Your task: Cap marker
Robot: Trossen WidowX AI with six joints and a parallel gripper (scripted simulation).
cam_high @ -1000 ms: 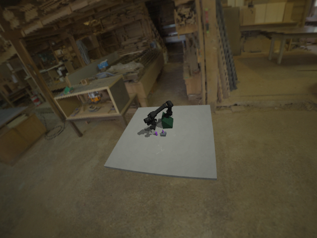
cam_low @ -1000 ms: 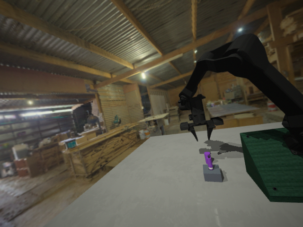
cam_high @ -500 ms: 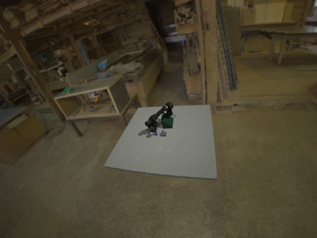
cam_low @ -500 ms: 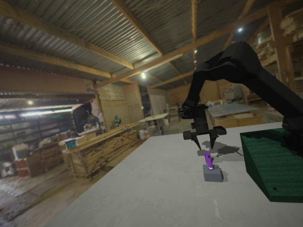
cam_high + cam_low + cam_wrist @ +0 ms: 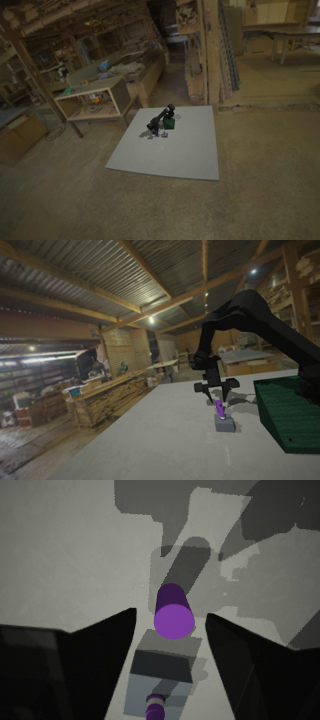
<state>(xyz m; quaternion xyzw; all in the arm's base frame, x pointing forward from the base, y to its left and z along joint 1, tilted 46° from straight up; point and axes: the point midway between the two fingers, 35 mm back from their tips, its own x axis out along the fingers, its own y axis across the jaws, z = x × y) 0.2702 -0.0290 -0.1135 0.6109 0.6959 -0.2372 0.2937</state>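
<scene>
Right now my gripper tip is 2 cm above the purple marker cap. Also, from my gripper tip: grey holder block 1 cm behind, 10 cm to the left, 3 cm below.
</scene>
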